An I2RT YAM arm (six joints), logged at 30 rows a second.
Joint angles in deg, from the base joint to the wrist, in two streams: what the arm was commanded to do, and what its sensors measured. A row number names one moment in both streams.
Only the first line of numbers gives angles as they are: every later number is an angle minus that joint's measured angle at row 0.
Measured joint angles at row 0:
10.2 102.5 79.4 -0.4 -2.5 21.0
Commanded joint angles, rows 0 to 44:
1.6 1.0 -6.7 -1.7 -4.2 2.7
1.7 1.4 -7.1 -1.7 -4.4 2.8
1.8 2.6 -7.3 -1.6 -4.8 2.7
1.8 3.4 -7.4 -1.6 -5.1 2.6
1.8 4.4 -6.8 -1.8 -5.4 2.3
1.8 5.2 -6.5 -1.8 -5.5 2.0
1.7 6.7 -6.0 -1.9 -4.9 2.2
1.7 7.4 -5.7 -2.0 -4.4 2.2
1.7 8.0 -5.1 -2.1 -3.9 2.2
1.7 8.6 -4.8 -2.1 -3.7 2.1
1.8 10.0 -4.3 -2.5 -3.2 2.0
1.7 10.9 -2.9 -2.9 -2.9 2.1
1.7 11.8 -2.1 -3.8 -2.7 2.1
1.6 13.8 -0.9 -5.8 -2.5 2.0
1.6 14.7 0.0 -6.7 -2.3 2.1
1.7 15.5 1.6 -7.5 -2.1 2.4
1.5 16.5 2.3 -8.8 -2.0 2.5
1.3 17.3 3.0 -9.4 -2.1 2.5
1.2 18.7 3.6 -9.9 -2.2 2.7
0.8 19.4 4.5 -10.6 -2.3 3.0
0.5 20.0 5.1 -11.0 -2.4 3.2
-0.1 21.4 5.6 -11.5 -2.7 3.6
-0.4 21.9 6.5 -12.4 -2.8 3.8
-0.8 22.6 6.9 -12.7 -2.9 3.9
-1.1 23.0 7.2 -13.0 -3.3 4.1
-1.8 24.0 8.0 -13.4 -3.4 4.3
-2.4 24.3 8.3 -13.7 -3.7 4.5
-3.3 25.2 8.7 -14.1 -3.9 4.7
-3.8 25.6 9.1 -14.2 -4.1 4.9
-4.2 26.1 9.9 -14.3 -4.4 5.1
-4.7 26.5 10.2 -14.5 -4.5 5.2
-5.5 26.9 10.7 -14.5 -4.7 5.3
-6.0 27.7 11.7 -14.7 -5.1 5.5
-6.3 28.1 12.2 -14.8 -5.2 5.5
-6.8 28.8 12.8 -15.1 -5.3 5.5
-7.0 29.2 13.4 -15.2 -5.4 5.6
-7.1 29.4 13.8 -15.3 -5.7 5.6
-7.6 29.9 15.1 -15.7 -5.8 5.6
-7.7 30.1 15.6 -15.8 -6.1 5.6
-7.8 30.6 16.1 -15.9 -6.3 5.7
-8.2 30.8 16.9 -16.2 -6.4 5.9
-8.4 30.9 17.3 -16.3 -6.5 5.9
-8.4 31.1 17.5 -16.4 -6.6 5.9
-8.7 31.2 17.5 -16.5 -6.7 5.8
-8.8 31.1 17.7 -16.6 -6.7 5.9
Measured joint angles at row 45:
-7.7 27.1 17.8 -10.1 -6.8 5.6
